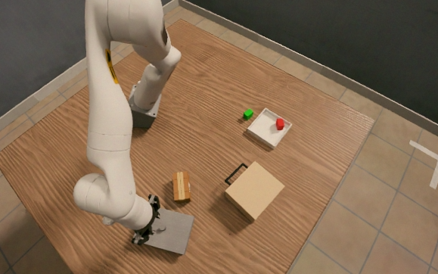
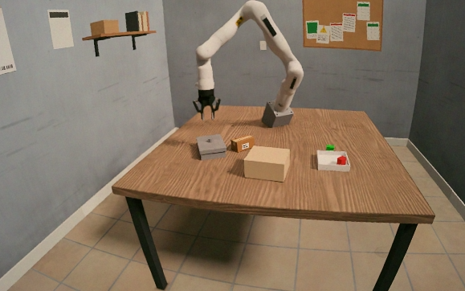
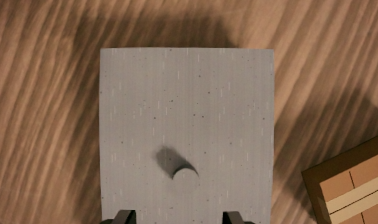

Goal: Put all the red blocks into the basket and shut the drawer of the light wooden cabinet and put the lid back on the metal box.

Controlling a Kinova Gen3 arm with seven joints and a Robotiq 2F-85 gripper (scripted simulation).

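Right now my hand is 140 mm above the grey lid. From my hand the other things lie so: grey metal box 160 mm below; then blue block 170 mm below, 120 mm to the left, 80 mm behind; then brown cardboard box 150 mm below, 130 mm to the left, 100 mm behind.
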